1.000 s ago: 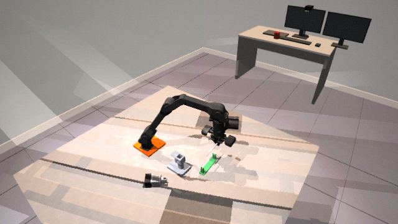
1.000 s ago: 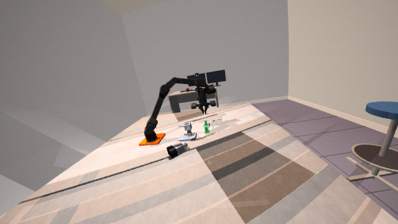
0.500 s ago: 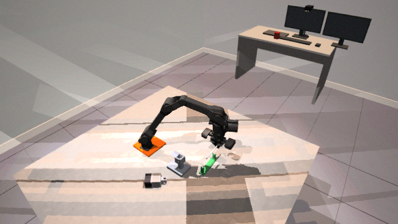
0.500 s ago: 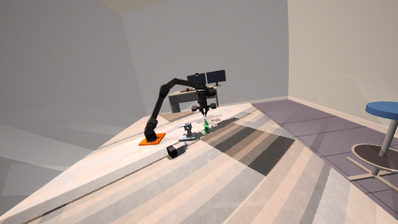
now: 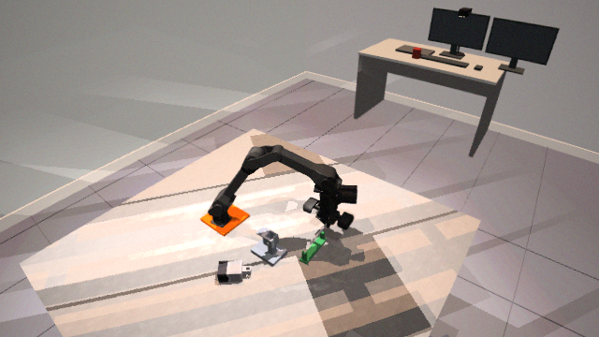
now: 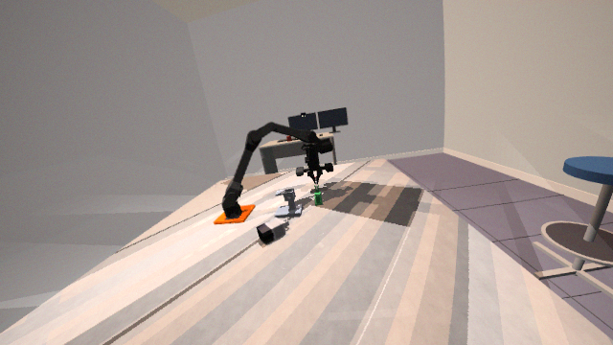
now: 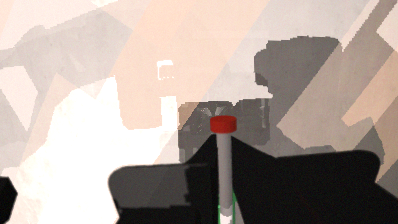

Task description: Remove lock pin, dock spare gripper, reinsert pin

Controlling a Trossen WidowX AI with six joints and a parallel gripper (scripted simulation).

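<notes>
Right now my gripper tip is 1 cm past the green rack, 10 cm to the left of it and 1 cm above it. From my gripper tip the other things lie so: spare gripper (20 cm behind, 33 cm to the right, 1 cm below); grey mount (14 cm behind, 19 cm to the right, 2 cm above).
</notes>
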